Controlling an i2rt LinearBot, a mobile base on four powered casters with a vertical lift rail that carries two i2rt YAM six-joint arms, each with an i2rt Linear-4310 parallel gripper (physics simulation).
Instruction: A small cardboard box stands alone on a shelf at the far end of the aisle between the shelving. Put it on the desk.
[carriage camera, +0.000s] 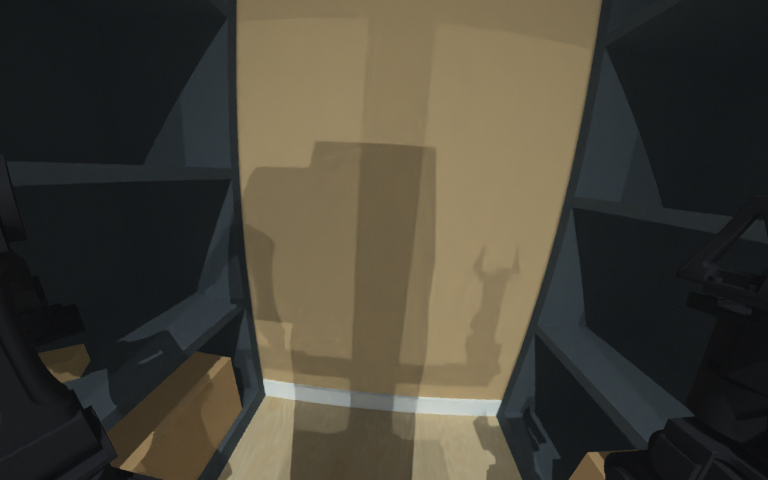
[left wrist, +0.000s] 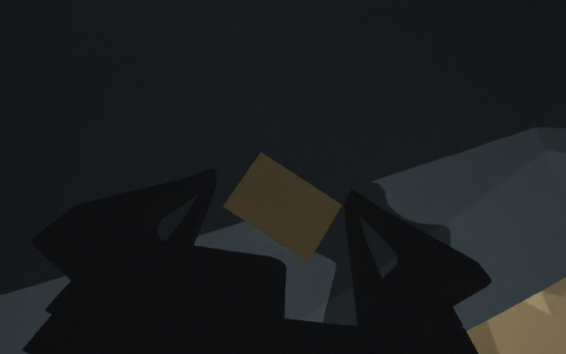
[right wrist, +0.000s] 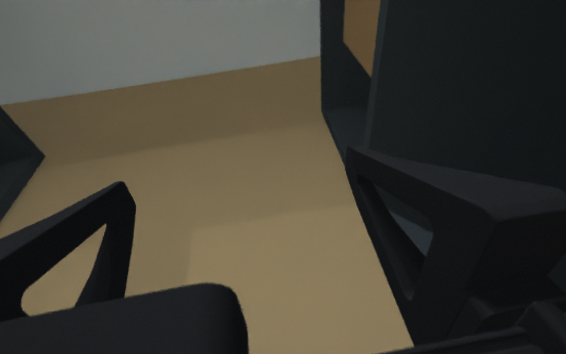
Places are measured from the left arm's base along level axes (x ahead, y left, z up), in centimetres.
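Pixels of known places: left gripper, between the fingertips: (carriage camera: 40, 341) (left wrist: 282, 187); right gripper, between the fingertips: (right wrist: 241, 174).
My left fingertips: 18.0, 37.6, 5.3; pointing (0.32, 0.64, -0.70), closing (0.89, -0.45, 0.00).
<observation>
Ahead of a thing's pixels: the offset from my left fingertips to its top centre, as dx, dy, dz. "pt": to the spot under its first point. Level surfaces: height alone.
The small cardboard box @[-0.1, -1.3, -3.9] (carriage camera: 65, 361) (left wrist: 282, 206) sits on a shelf @[dz -8.9] (carriage camera: 201, 316) (left wrist: 500, 210) of the left shelving. In the carriage view it is partly hidden behind the left arm. My left gripper (left wrist: 282, 187) is open. In the left wrist view the box's brown face shows between its two fingertips, with its right corner close to the right fingertip; whether they touch I cannot tell. My right gripper (right wrist: 241, 174) is open and empty, with wall behind it; it shows partly at the right edge of the carriage view. The desk does not show.
Dark shelving (carriage camera: 233, 237) (carriage camera: 557, 260) stands on both sides. A tan wall (carriage camera: 487, 198) with shadows closes the aisle. A large cardboard box @[+8.6, -5.8, -27.6] (carriage camera: 198, 413) is on the lower left shelf. Another box @[pt +3.5, -130.9, -29.9] (carriage camera: 589, 466) shows at lower right, and a box (right wrist: 362, 35) shows in the right wrist view.
</observation>
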